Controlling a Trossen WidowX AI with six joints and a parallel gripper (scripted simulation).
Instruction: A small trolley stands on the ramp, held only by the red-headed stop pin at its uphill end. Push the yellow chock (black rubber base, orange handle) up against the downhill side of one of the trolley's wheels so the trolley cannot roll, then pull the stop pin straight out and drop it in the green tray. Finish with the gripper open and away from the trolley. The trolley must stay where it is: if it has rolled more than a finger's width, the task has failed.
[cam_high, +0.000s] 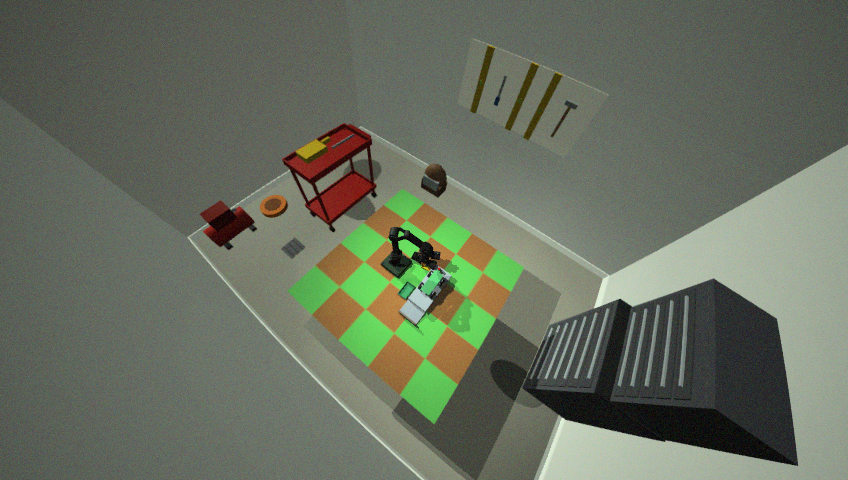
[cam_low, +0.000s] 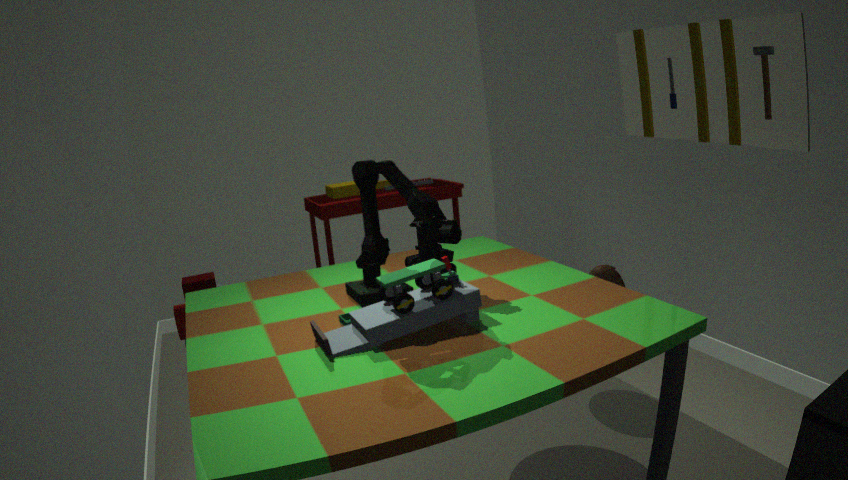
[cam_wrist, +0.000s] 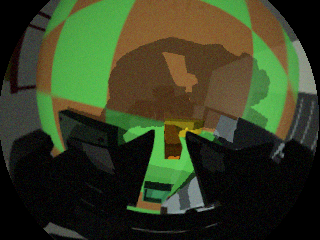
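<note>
The trolley is 150 mm ahead of my gripper tip, 120 mm to the right of it and 80 mm above it. The rest, counted from my gripper tip: grey ramp (150 mm ahead, 120 mm to the right, 20 mm above); yellow chock (20 mm ahead, 10 mm below); red-headed stop pin (130 mm ahead, 100 mm above).
</note>
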